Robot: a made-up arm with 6 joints. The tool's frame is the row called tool. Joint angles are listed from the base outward.
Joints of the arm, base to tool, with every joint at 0 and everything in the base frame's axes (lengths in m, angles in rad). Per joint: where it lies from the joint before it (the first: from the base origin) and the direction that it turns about. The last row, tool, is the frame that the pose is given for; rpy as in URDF.
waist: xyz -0.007 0.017 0.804 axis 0 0 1
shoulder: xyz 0.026 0.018 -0.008 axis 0 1 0
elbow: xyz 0.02 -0.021 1.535 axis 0 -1 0
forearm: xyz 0.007 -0.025 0.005 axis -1 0 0
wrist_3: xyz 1.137 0.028 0.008 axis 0 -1 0
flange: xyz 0.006 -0.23 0.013 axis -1 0 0
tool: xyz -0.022 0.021 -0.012 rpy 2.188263 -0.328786 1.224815
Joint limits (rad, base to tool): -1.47..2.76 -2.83..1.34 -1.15..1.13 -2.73..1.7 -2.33..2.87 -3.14..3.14
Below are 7 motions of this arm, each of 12 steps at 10 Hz.
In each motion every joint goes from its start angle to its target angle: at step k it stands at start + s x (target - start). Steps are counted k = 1, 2, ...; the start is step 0. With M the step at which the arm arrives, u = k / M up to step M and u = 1 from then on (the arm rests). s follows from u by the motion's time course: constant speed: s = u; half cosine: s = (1 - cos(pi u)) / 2; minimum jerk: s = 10 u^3 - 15 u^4 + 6 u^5.
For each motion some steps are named. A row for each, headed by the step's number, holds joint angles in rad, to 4 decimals.
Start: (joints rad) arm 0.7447 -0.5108 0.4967 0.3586 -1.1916 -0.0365
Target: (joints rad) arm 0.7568 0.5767 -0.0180 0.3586 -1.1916 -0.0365
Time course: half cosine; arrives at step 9
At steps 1, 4, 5, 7, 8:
1: 0.7451 -0.4780 0.4812 0.3586 -1.1916 -0.0365
4: 0.7497 -0.0615 0.2840 0.3586 -1.1916 -0.0365
5: 0.7518 0.1274 0.1947 0.3586 -1.1916 -0.0365
7: 0.7554 0.4495 0.0422 0.3586 -1.1916 -0.0365
8: 0.7564 0.5439 -0.0025 0.3586 -1.1916 -0.0365

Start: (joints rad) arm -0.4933 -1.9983 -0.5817 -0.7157 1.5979 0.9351
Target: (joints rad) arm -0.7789 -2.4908 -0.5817 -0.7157 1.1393 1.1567
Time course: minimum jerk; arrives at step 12
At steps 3, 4, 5, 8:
3: -0.5229 -2.0493 -0.5817 -0.7157 1.5504 0.9580
4: -0.5532 -2.1017 -0.5817 -0.7157 1.5017 0.9816
5: -0.5923 -2.1690 -0.5817 -0.7157 1.4389 1.0119
8: -0.7190 -2.3874 -0.5817 -0.7157 1.2355 1.1102

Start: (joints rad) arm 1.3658 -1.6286 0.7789 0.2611 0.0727 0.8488
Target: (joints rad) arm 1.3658 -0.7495 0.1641 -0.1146 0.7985 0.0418
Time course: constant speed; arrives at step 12
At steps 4, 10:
4: 1.3658 -1.3356 0.5740 0.1359 0.3146 0.5798
10: 1.3658 -0.8960 0.2666 -0.0520 0.6775 0.1763

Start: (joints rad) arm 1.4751 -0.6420 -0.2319 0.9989 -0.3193 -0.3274
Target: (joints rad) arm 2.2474 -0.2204 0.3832 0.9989 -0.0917 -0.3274
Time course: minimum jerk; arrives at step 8
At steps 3, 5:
3: 1.6876 -0.5260 -0.0626 0.9989 -0.2567 -0.3274
5: 2.0349 -0.3364 0.2139 0.9989 -0.1543 -0.3274

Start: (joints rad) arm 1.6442 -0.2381 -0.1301 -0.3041 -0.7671 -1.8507
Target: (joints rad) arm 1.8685 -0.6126 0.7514 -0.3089 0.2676 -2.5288
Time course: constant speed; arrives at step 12
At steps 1, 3, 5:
1: 1.6629 -0.2693 -0.0566 -0.3045 -0.6809 -1.9072
3: 1.7003 -0.3317 0.0903 -0.3053 -0.5084 -2.0202
5: 1.7377 -0.3941 0.2372 -0.3061 -0.3360 -2.1332

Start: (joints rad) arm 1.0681 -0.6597 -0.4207 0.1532 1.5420 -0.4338
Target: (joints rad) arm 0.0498 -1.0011 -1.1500 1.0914 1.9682 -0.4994
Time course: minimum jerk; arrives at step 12
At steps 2, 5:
2: 1.0320 -0.6718 -0.4466 0.1865 1.5571 -0.4361
5: 0.7151 -0.7780 -0.6735 0.4784 1.6897 -0.4565

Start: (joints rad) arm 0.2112 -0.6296 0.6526 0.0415 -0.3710 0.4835
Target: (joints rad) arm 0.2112 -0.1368 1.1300 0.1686 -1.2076 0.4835
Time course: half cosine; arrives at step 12
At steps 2, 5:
2: 0.2112 -0.5966 0.6846 0.0500 -0.4270 0.4835
5: 0.2112 -0.4470 0.8295 0.0886 -0.6810 0.4835

